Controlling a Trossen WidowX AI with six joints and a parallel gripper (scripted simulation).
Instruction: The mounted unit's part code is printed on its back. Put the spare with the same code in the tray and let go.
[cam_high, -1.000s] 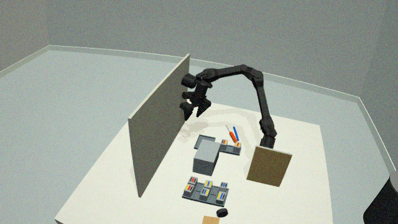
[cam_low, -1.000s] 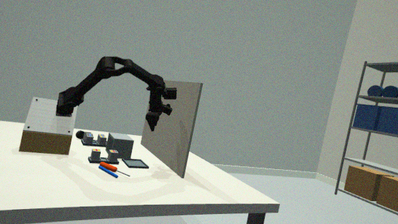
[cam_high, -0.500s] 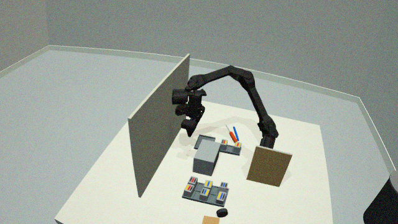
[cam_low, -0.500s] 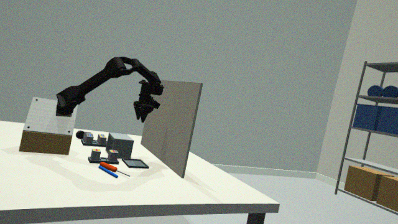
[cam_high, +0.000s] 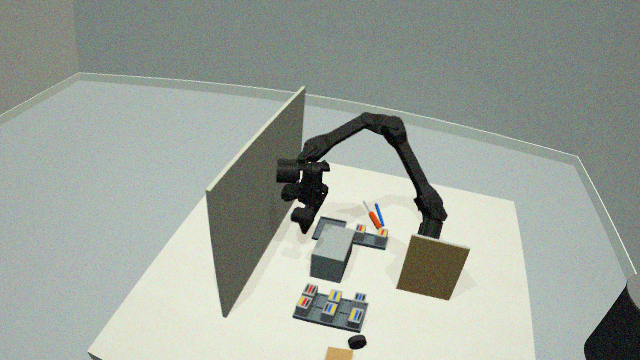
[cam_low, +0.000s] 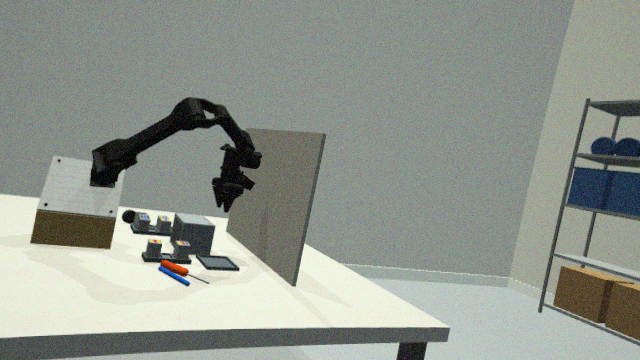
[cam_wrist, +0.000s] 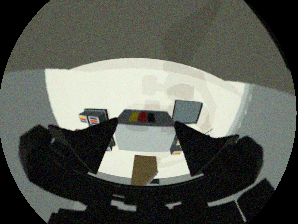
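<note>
Right now the grey spare is 60 mm behind my gripper tip, 240 mm to the left of it and 100 mm below it. Round my gripper tip: dark flat tray: 30 mm behind, 170 mm to the right, 140 mm below; then tall grey partition: 140 mm ahead, 80 mm above; then grey mounted unit: 80 mm behind, 10 mm to the left, 90 mm below.
</note>
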